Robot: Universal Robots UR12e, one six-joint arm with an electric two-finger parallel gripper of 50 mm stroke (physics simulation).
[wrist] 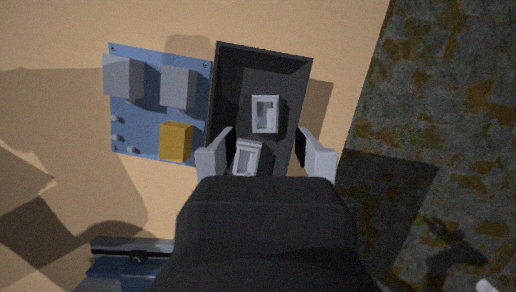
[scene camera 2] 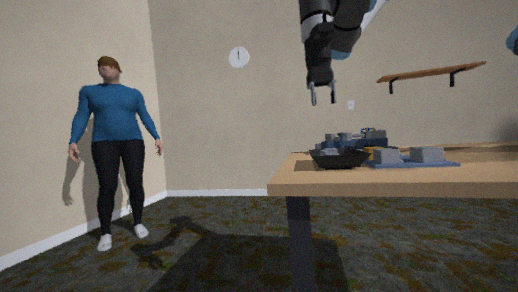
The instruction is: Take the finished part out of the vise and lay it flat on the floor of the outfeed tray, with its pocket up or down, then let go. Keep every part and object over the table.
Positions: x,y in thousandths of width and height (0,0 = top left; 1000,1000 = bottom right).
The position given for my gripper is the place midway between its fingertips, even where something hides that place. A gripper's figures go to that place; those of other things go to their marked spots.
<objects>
My gripper (wrist: 515,478): 0.17 m from the lens. A yellow block (wrist: 340,478): 0.35 m from the lens. A blue plate (wrist: 270,426) is 0.42 m from the lens. The marked spots on the blue plate and the yellow block are 0.09 m apart.
</objects>
